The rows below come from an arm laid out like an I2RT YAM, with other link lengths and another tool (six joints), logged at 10 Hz.
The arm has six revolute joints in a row. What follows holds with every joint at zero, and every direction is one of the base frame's. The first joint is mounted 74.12 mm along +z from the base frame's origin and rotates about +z. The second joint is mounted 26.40 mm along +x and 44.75 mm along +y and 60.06 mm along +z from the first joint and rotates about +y. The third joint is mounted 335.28 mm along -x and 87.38 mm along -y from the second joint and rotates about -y. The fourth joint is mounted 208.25 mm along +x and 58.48 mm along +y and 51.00 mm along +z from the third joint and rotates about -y. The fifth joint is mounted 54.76 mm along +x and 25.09 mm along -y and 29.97 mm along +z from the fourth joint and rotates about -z. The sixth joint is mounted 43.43 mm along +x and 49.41 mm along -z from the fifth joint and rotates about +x. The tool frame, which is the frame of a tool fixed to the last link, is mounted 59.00 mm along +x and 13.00 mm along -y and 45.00 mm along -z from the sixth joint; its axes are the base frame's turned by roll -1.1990, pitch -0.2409 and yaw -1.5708 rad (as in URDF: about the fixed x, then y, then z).
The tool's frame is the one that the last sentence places.
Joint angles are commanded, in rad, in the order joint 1, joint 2, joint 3, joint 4, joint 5, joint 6. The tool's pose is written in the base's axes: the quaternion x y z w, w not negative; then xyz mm. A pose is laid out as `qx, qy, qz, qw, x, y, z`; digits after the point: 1 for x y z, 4 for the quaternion.
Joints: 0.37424 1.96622 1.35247 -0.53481 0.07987 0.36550
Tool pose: -0.7236, 0.5697, -0.2501, 0.2990, 339.3, 118.8, 194.9
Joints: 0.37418 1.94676 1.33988 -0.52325 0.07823 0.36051
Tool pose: -0.7220, 0.5660, -0.2537, 0.3066, 337.1, 117.8, 198.8
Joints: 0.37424 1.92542 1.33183 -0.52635 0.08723 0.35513
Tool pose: -0.7215, 0.5629, -0.2600, 0.3082, 333.8, 115.3, 204.2
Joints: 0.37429 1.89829 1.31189 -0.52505 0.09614 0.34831
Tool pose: -0.7218, 0.5593, -0.2658, 0.3090, 328.1, 111.7, 208.8
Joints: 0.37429 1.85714 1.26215 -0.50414 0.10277 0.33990
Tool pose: -0.7219, 0.5549, -0.2716, 0.3118, 317.5, 106.5, 211.4
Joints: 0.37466 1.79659 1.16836 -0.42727 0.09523 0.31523
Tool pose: -0.7217, 0.5406, -0.2791, 0.3301, 303.8, 100.8, 210.7
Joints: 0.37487 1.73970 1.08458 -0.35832 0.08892 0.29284
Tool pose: -0.7206, 0.5271, -0.2871, 0.3471, 291.0, 95.4, 210.1
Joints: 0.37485 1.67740 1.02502 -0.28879 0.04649 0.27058
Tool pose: -0.7146, 0.5082, -0.2878, 0.3849, 282.1, 95.4, 215.7
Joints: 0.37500 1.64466 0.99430 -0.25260 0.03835 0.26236
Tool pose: -0.7095, 0.4995, -0.2940, 0.4008, 277.8, 94.2, 218.7
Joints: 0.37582 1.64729 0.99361 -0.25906 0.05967 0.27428
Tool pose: -0.7072, 0.5064, -0.2996, 0.3920, 277.3, 92.6, 217.6
